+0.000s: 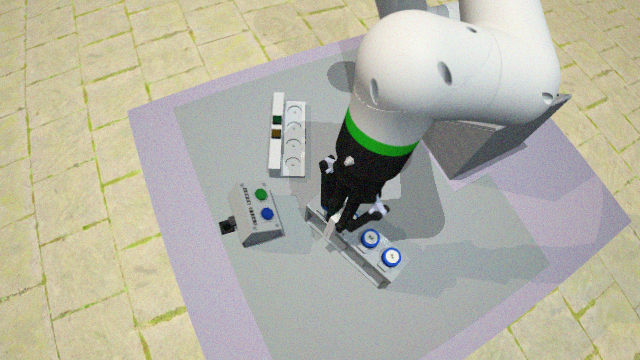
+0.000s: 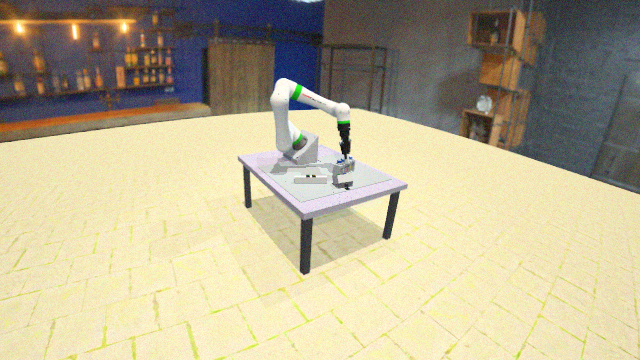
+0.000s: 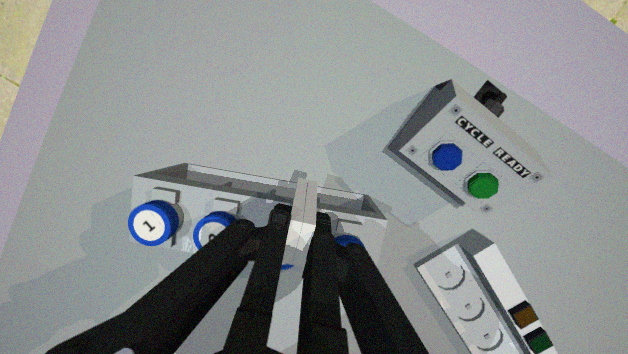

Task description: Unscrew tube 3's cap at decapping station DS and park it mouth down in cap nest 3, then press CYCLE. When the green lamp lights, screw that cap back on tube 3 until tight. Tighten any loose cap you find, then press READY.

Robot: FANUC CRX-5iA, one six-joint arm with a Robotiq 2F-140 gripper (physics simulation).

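Frame: origin at the arm's base, x ahead, y left, z up, level; centimetres.
Where they show: gripper, between the fingertips: [image 1: 330,232] [image 2: 347,163] [image 3: 303,196]; arm's base, origin of its link: [image 2: 300,143].
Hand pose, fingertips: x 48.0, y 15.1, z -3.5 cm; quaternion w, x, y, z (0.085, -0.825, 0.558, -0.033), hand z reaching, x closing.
Observation:
Each offset is from my fingertips to the centre of the thing. "*": to the spot under its first point.
My gripper [image 1: 330,228] [image 2: 345,150] [image 3: 303,196] is shut, its two pale finger pads pressed together with nothing between them. It hangs over the middle of the grey tube rack @(* dx -7.7, dy +9.4, dz -9.7 cm) [image 1: 375,273] [image 3: 144,187]. Blue caps 1 @(dx -8.5, dy +8.6, dz +1.3 cm) [image 1: 391,256] [image 3: 151,222] and 2 @(dx -6.3, dy +3.9, dz +1.3 cm) [image 1: 370,238] [image 3: 210,231] sit on their tubes. Tube 3's cap is almost hidden under my fingers; only a sliver of blue @(dx -4.0, dy -0.8, dz +1.4 cm) [image 3: 286,266] shows there. Another blue cap @(dx -1.8, dy -5.5, dz +1.6 cm) [image 3: 346,241] peeks out on the other side. The white cap nest tray @(dx -1.3, dy -28.6, dz -7.4 cm) [image 1: 293,134] [image 3: 456,282] holds no caps.
The button box @(dx +12.3, dy -11.2, dz -5.9 cm) [image 1: 255,223] carries the blue CYCLE button @(dx +10.1, dy -8.9, dz -3.7 cm) [image 1: 267,213] [image 3: 447,156] and the green READY button @(dx +10.0, dy -13.4, dz -3.7 cm) [image 1: 261,193] [image 3: 482,185]. A green lamp @(dx +0.6, dy -31.5, dz -4.8 cm) [image 1: 276,118] [image 3: 539,341] and an amber lamp @(dx +2.0, dy -27.8, dz -4.8 cm) [image 1: 276,133] [image 3: 522,314] sit beside the nests, both dark. The robot base stands at the back.

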